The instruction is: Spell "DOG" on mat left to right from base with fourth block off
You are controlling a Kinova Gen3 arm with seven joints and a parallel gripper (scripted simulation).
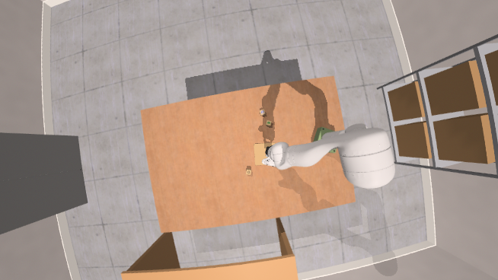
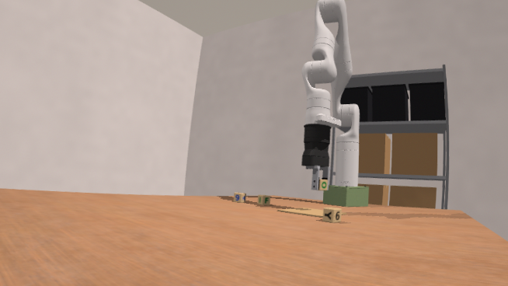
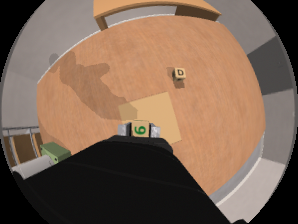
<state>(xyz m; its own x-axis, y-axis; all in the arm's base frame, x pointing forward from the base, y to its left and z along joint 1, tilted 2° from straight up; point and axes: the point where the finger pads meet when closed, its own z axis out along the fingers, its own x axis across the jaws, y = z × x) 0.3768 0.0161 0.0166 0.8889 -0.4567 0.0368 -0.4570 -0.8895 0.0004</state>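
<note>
The tan mat is 80 mm below my hand, 20 mm ahead of it and 10 mm to the right of it. The rest, counted from my hand: green-lettered block (200 mm to the right, 70 mm below, 40 mm behind); then wooden block (right at my hand); then blue-lettered block (270 mm to the right, 70 mm below, 20 mm behind).
</note>
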